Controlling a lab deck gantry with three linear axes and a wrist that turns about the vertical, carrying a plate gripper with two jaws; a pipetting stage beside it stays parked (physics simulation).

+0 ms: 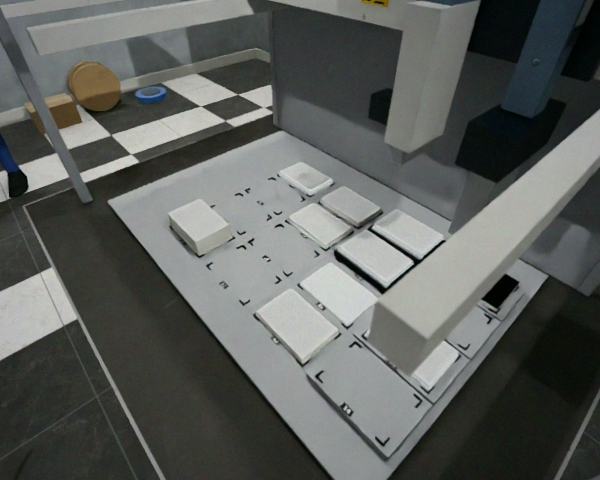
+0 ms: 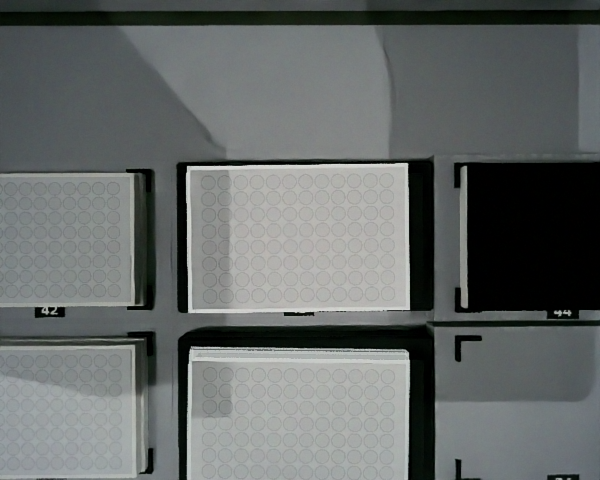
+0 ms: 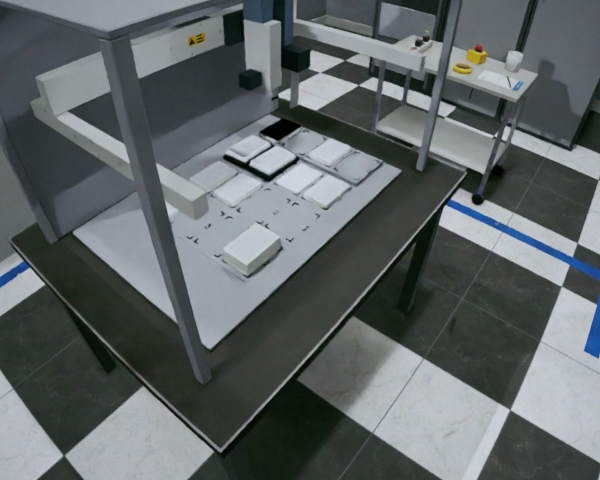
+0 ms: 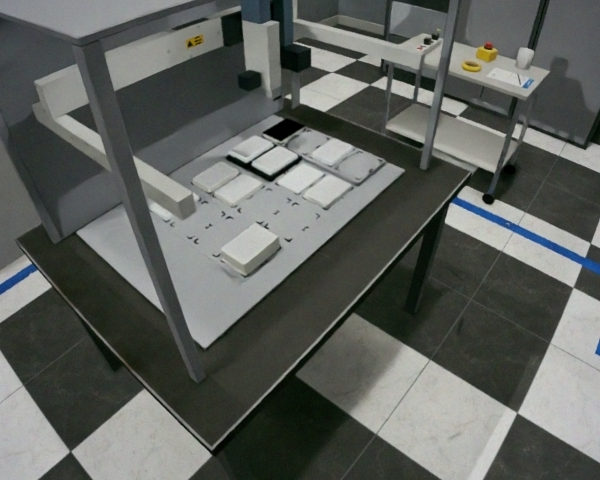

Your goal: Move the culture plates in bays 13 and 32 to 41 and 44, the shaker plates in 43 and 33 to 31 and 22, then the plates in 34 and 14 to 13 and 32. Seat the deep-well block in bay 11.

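Seen in the pictures: gripper, fingertip midpoint: [image 3: 283,102] [image 4: 285,102]; robot's base, link origin: [image 1: 171,227] [image 3: 247,277] [image 4: 245,276].
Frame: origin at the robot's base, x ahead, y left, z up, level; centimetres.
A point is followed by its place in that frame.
My gripper [image 1: 472,205] [image 3: 294,102] {x 52.2, y 31.9, z 16.0 cm} [image 4: 295,102] {x 52.2, y 31.9, z 16.0 cm} hangs raised near the back panel; one jaw shows, the other is hidden, so its opening cannot be told. No plate shows hanging from it. A plate [image 1: 407,232] {x 39.6, y 35.6, z 3.7 cm} [image 2: 298,237] {x 39.2, y 36.5, z 3.7 cm} sits on the dark shaker in bay 43, another [image 1: 375,257] {x 39.8, y 24.7, z 3.7 cm} [image 2: 300,415] {x 39.2, y 26.5, z 3.7 cm} in bay 33. A plate [image 1: 320,225] {x 23.8, y 25.1, z 1.4 cm} [image 2: 65,410] {x 24.7, y 25.8, z 1.4 cm} lies in bay 32, one [image 1: 305,177] {x 7.2, y 35.7, z 1.4 cm} in bay 41 and one [image 1: 297,325] {x 40.1, y 3.8, z 1.4 cm} in bay 13. The deep-well block [image 1: 200,225] {x 8.8, y 3.5, z 4.2 cm} [image 3: 251,247] {x 5.2, y 3.3, z 4.2 cm} [image 4: 250,247] {x 5.4, y 3.0, z 4.2 cm} sits at bay 11. Bays 14, 22, 31 and 34 hold no plate.
A plate [image 1: 350,205] {x 23.4, y 35.7, z 1.4 cm} [image 2: 65,240] {x 24.8, y 36.4, z 1.4 cm} lies in bay 42, a plain white one [image 1: 340,292] {x 39.8, y 15.0, z 0.8 cm} in bay 23. A black-topped item [image 1: 500,292] {x 60.6, y 35.5, z 3.1 cm} [image 2: 535,237] {x 52.8, y 36.4, z 3.1 cm} [image 3: 280,129] {x 55.0, y 35.9, z 3.1 cm} stands in bay 44. A pale beam [image 1: 480,250] {x 62.4, y -1.4, z 40.0 cm} hides part of bay 24. The pale pipetting column [image 1: 425,75] {x 41.8, y 24.3, z 39.0 cm} hangs beside my gripper.
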